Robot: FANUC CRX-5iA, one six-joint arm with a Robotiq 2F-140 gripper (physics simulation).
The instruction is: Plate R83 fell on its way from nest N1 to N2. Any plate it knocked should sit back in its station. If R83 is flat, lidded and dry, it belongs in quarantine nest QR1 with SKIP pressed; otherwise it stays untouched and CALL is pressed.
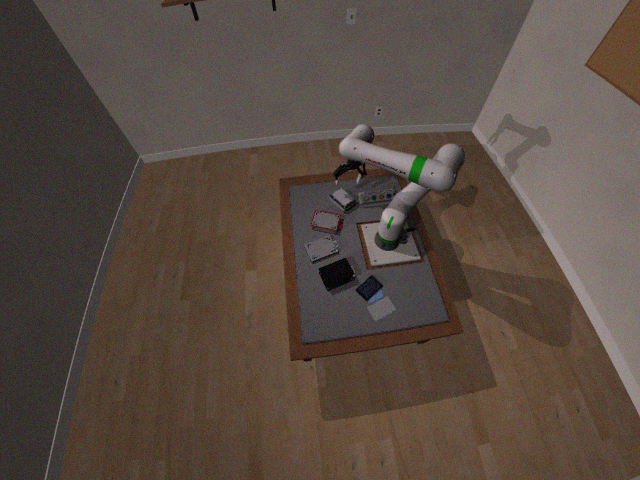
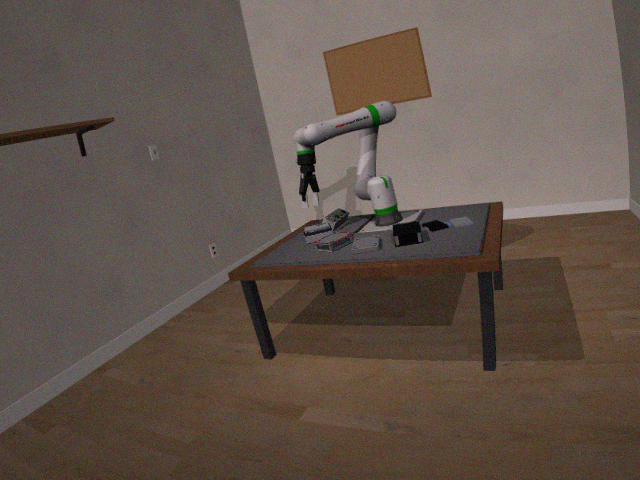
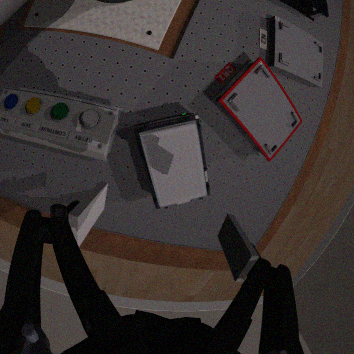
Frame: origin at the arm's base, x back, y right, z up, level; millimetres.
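Seen in the pictures: gripper, fingertip midpoint: (image 1: 347,182) (image 2: 311,206) (image 3: 165,211); arm's base, origin of the base link: (image 1: 386,240) (image 2: 389,221).
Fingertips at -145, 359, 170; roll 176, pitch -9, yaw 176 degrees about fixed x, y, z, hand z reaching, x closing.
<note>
Pixels of each thing's top centre, then the offset from my fingertips to it, as dx, dy, dz. "spot": a spot on its surface instead.
- white-topped block, middle of its top: (image 3: 176,167) (image 2: 316,226) (image 1: 342,196) -27, -15, -101
- red-edged nest QR1, middle of its top: (image 3: 269,111) (image 2: 333,236) (image 1: 325,219) -177, -143, -124
- grey nest N2, middle of its top: (image 3: 303,51) (image 2: 365,240) (image 1: 320,247) -254, -312, -142
- button panel, middle of its top: (image 3: 36,124) (image 2: 334,212) (image 1: 377,192) +190, -55, -87
- black box, middle of its top: (image 2: 406,226) (image 1: 336,271) -216, -498, -108
- dark flat item, middle of its top: (image 2: 434,224) (image 1: 369,287) -67, -614, -156
- blue sheet, surface spot: (image 1: 376,296) spot: -45, -670, -170
- pale sheet, middle of its top: (image 2: 461,220) (image 1: 381,308) -44, -741, -162
My gripper (image 1: 347,181) (image 2: 310,201) (image 3: 165,211) is open and empty, above the table's end near a white-topped block (image 1: 343,198) (image 2: 316,228) (image 3: 175,162) with dark sides and a small green light. The red-edged nest QR1 (image 1: 326,220) (image 2: 333,239) (image 3: 262,110) shows a bare grey top with corner brackets. The grey nest N2 (image 1: 321,248) (image 2: 366,244) (image 3: 298,52) also looks bare. The button panel (image 1: 378,196) (image 2: 338,218) (image 3: 60,125) has blue, yellow, green and white buttons; SKIP labels the yellow one. I cannot identify R83 or N1.
A black box (image 1: 336,273) (image 2: 407,233) stands beyond N2. A dark flat item (image 1: 369,288) (image 2: 435,225) lies beside a blue sheet (image 1: 376,296) and a pale sheet (image 1: 381,308) (image 2: 461,222). The arm stands on a white base plate (image 1: 379,258) (image 3: 120,22) with a wooden edge.
</note>
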